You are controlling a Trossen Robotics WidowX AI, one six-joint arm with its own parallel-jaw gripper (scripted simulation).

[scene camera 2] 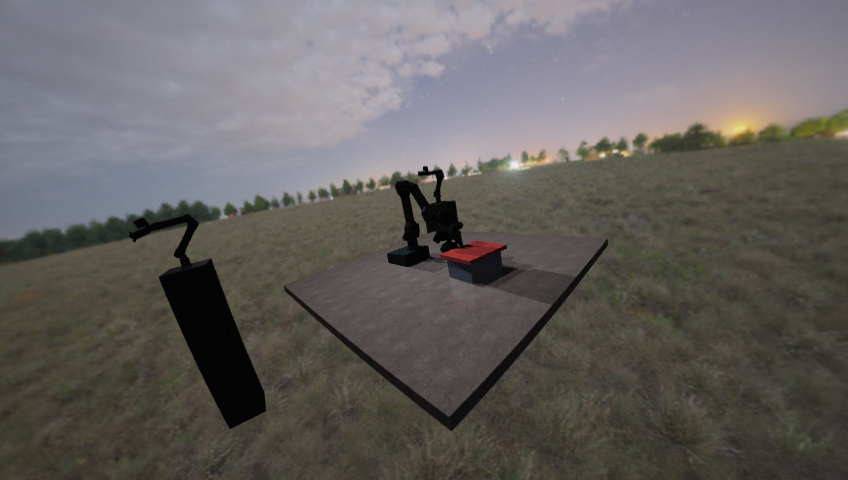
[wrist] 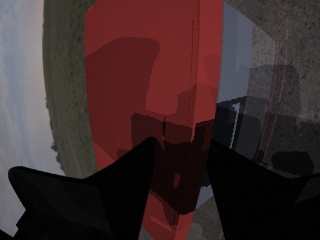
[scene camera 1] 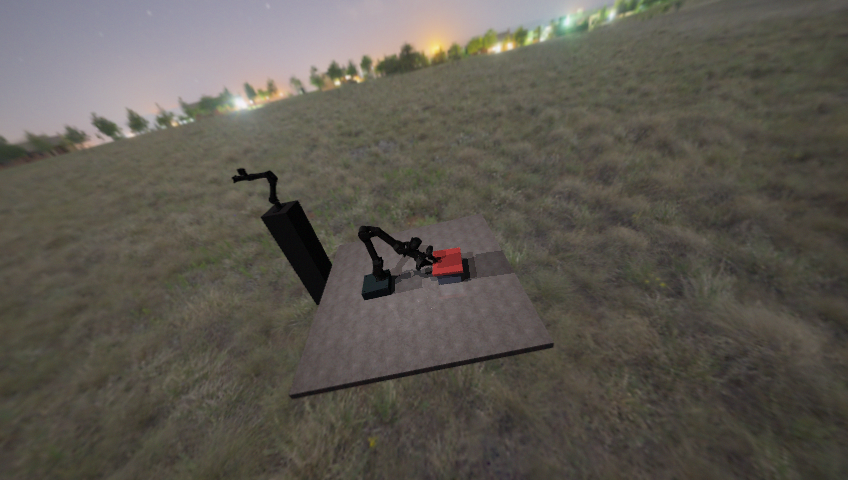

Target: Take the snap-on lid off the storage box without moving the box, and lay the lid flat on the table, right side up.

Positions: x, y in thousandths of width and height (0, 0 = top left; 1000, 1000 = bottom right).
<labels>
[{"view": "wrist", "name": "my gripper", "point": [564, 602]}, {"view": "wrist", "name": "lid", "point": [492, 319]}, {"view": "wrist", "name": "storage box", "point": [739, 223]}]
</labels>
